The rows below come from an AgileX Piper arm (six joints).
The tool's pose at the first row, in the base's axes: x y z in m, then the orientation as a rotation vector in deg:
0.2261 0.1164 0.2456 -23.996 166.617 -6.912
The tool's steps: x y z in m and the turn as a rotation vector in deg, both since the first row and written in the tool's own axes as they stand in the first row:
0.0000 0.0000 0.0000 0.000 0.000 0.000
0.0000 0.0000 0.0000 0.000 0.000 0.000
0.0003 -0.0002 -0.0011 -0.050 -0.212 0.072
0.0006 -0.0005 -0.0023 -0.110 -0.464 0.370
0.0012 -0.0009 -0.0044 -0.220 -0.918 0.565
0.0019 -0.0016 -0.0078 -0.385 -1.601 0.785
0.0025 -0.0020 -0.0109 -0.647 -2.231 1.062
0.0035 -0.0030 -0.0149 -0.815 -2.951 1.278
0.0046 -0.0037 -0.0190 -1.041 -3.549 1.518
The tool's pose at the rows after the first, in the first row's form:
0.2261 0.1164 0.2456 -23.996 166.617 -6.912
0.2261 0.1164 0.2456 -23.996 166.617 -6.912
0.2256 0.1162 0.2466 -23.887 166.430 -6.777
0.2252 0.1159 0.2478 -23.448 166.245 -6.585
0.2243 0.1154 0.2498 -23.156 165.852 -6.287
0.2231 0.1147 0.2530 -22.826 165.246 -5.854
0.2220 0.1143 0.2560 -22.433 164.716 -5.288
0.2205 0.1133 0.2598 -22.109 164.071 -4.847
0.2188 0.1125 0.2637 -21.769 163.557 -4.351

